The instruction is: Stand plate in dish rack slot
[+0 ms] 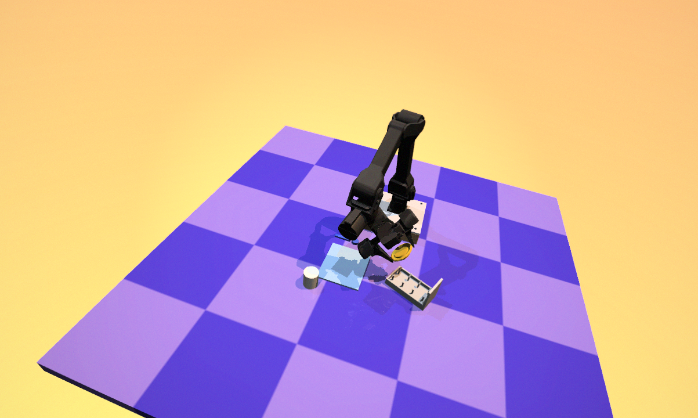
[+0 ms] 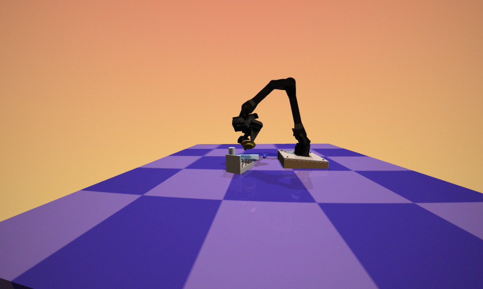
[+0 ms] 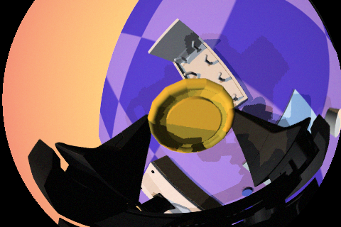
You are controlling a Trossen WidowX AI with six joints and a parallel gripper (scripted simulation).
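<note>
Right now the grey dish rack is 8 cm below my gripper tip, 5 cm to the left of it and 3 cm ahead of it. Also, from my gripper tip: blue spoon 18 cm to the right, 10 cm below, 8 cm behind; yellow plate 1 cm to the right, 1 cm above; white cup 23 cm to the right, 13 cm ahead, 7 cm below.
</note>
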